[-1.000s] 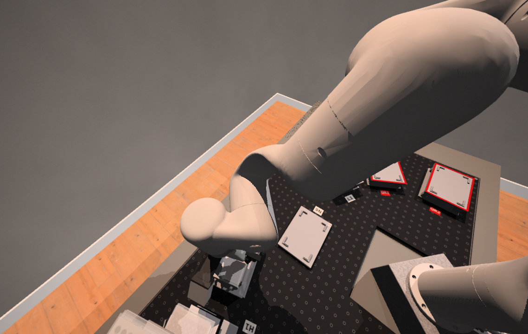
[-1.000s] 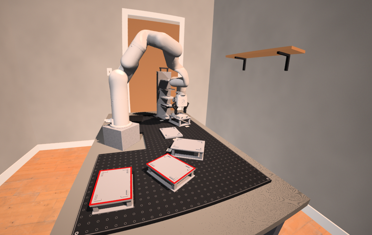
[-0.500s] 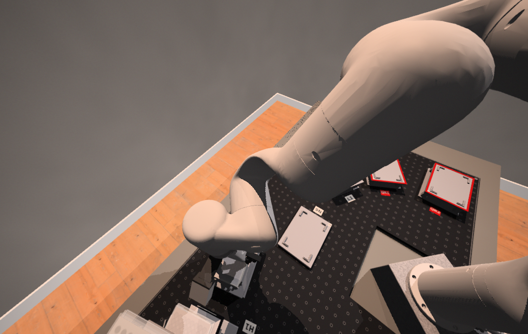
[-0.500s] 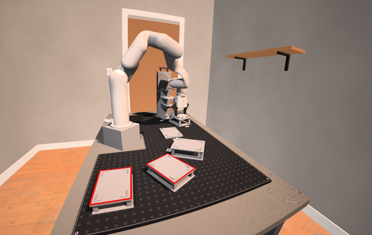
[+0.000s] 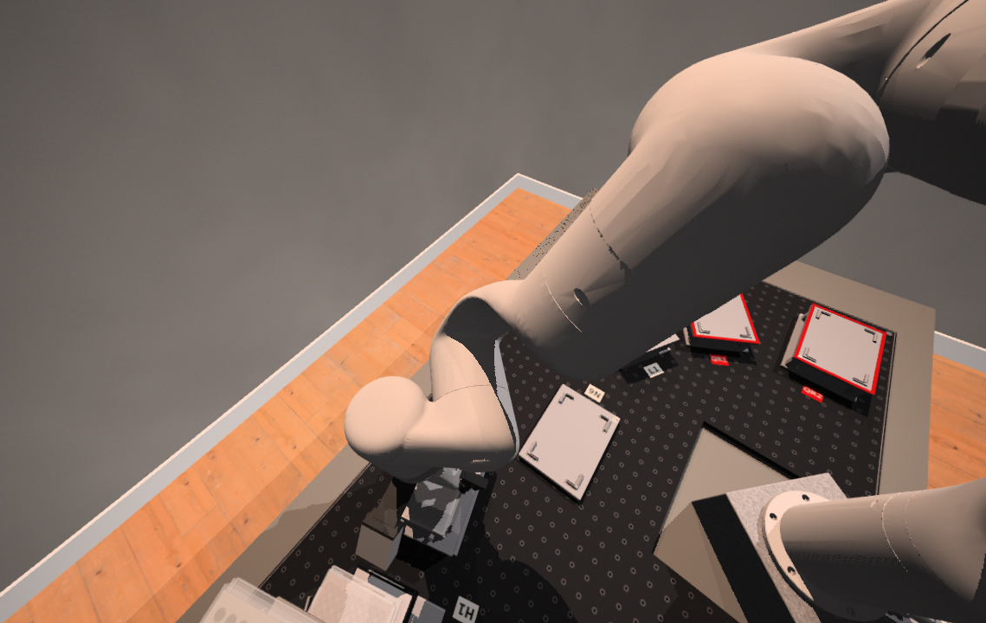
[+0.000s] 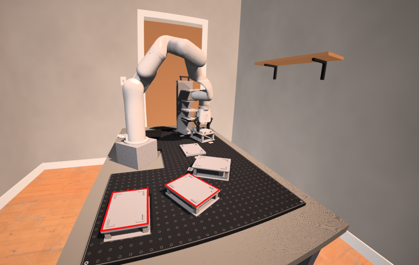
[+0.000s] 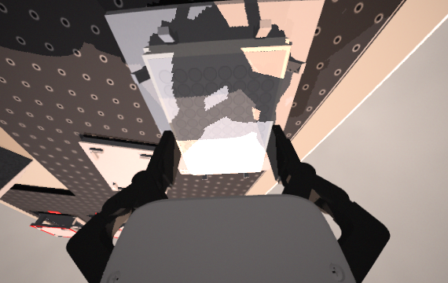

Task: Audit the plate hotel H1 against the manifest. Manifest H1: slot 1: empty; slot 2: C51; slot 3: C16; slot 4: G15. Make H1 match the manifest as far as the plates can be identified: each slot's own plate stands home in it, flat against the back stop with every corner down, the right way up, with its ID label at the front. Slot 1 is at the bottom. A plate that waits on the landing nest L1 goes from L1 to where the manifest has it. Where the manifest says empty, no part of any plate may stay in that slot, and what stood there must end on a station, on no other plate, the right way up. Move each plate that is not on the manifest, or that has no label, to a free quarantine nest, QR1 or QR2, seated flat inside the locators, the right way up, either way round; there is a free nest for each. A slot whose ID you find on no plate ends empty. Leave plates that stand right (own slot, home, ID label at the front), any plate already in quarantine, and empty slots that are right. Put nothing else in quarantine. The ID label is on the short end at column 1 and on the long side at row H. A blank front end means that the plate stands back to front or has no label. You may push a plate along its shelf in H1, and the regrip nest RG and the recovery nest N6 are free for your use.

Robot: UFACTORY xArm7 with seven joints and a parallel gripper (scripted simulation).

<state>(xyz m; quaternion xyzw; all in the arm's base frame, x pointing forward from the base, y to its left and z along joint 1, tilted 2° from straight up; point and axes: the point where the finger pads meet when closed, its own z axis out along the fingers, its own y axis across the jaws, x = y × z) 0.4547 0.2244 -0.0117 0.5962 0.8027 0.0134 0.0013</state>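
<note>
My gripper is now 10 mm to the right of the white well plate and 10 mm above it. The rest, counted from my hand: regrip nest RG: 10 mm to the left, 20 mm below; then H1 tag: 140 mm behind, 110 mm to the left, 80 mm below; then RG label: 30 mm ahead, 90 mm to the right, 80 mm below.
</note>
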